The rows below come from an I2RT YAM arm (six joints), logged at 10 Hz.
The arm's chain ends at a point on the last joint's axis. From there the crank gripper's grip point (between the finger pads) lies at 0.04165 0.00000 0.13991 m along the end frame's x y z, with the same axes.
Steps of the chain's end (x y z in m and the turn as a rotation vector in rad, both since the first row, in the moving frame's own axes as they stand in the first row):
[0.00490 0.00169 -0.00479 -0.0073 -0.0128 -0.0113]
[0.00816 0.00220 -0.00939 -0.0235 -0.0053 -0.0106]
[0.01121 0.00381 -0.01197 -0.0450 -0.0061 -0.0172]
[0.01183 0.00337 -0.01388 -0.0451 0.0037 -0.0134]
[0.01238 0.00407 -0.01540 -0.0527 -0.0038 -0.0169]
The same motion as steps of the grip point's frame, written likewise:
[0.00311 0.00225 -0.00427 -0.0073 -0.0128 -0.0113]
[0.00743 0.00505 -0.00920 -0.0235 -0.0053 -0.0106]
[0.01040 0.00940 -0.01184 -0.0450 -0.0061 -0.0172]
[0.01239 0.00911 -0.01416 -0.0451 0.0037 -0.0134]
[0.01190 0.01074 -0.01542 -0.0527 -0.0038 -0.0169]

